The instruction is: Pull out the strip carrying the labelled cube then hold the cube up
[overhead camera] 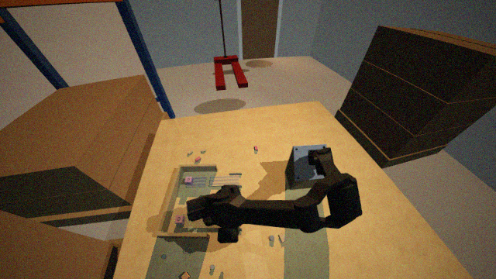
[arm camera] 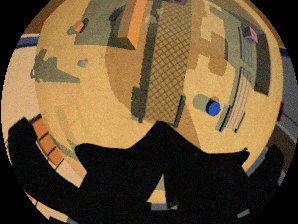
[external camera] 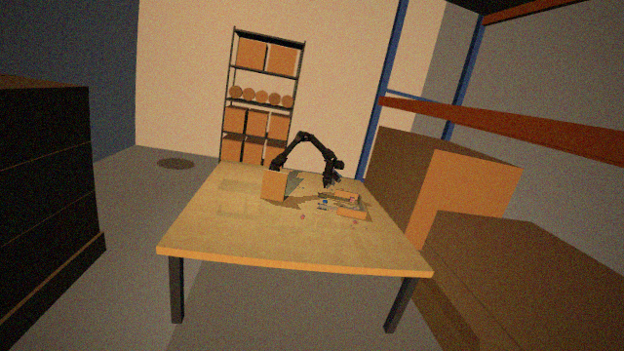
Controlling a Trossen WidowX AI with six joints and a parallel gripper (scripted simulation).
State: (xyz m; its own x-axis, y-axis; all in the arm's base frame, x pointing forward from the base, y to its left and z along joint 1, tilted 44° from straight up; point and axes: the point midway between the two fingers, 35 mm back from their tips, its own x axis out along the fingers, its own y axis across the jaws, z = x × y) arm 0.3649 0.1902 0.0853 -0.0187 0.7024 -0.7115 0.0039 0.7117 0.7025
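My gripper tip is now 10 cm short of the long meshed strip, 6 cm above it and 1 cm to the left of it. From my gripper tip the other things lie so: small blue cylinder (11 cm to the right, 6 cm below, 1 cm ahead).
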